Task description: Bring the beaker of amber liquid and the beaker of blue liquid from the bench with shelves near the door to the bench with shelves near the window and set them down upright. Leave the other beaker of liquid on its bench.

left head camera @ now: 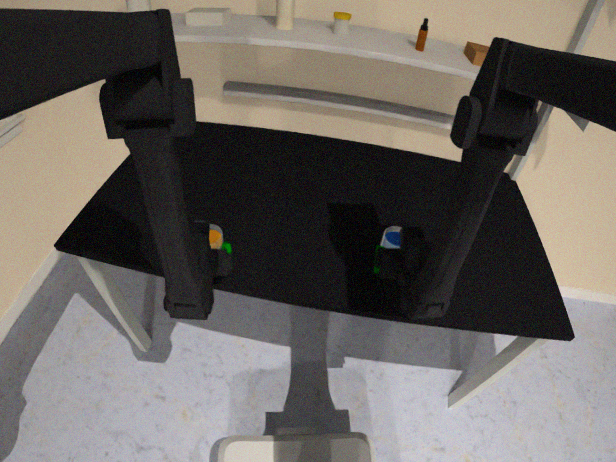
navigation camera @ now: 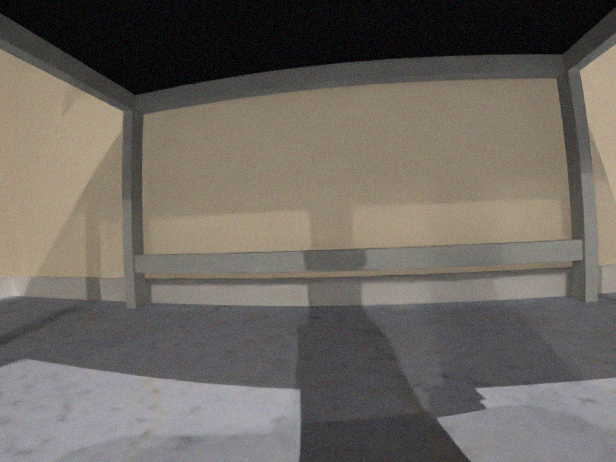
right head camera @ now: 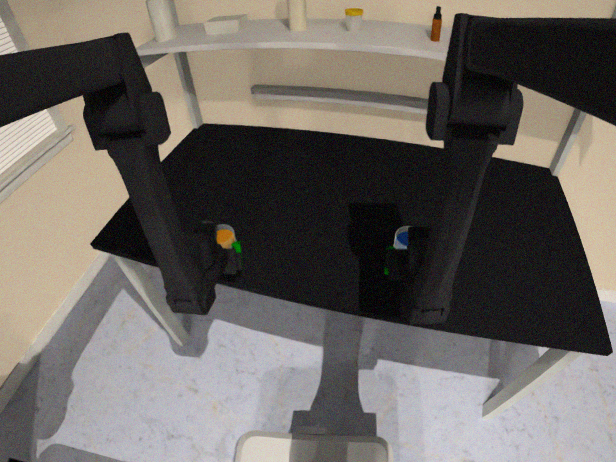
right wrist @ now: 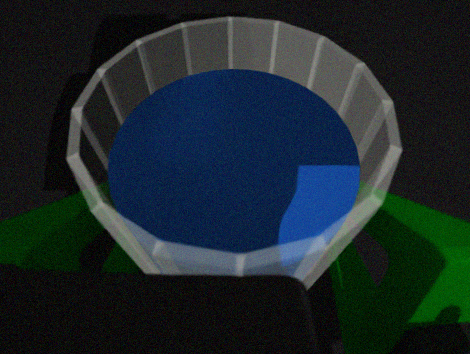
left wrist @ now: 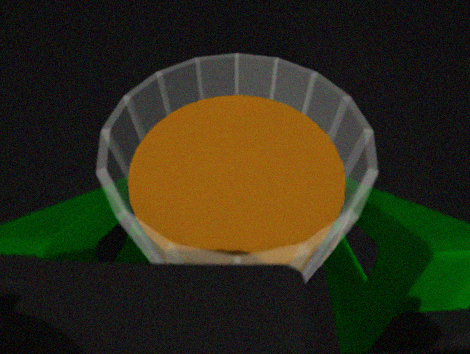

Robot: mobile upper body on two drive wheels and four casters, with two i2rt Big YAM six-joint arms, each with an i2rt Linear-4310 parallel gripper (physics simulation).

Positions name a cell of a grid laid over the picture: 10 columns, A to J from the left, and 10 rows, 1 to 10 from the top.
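I can see the blue beaker at (right wrist: F5), though for the navigation camera view the blue beaker is out of frame, and in the left wrist view it is out of frame as well. The amber beaker (left wrist: F5) is in view too. As for my hands, I see my left gripper (left wrist: F5) and my right gripper (right wrist: E6).
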